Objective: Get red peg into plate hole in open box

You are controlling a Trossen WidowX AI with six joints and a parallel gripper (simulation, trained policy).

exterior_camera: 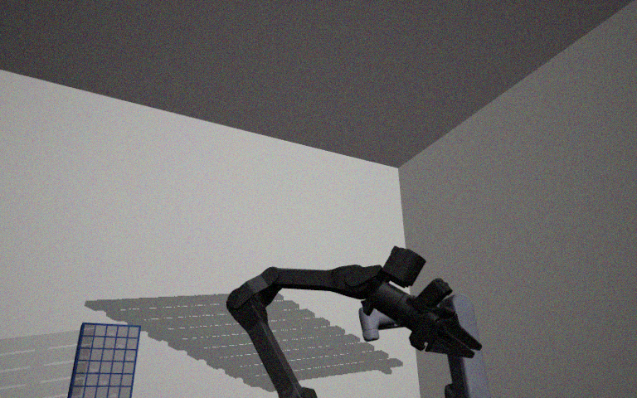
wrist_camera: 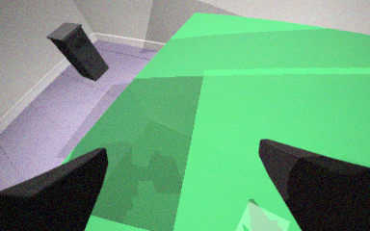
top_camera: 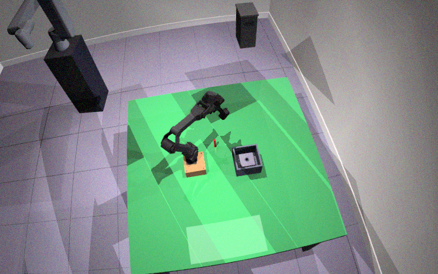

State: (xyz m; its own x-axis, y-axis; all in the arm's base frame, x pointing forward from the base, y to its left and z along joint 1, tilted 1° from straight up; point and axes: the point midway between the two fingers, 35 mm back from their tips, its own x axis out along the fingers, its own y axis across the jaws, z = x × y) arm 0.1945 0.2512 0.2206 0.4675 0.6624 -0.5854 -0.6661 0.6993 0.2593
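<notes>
The red peg lies 240 mm below my gripper tip, 140 mm to the right of it and 60 mm behind it. Round my gripper tip: grey box 280 mm to the right, 250 mm below, 140 mm ahead; then pale plate 280 mm to the right, 230 mm below, 140 mm ahead.
</notes>
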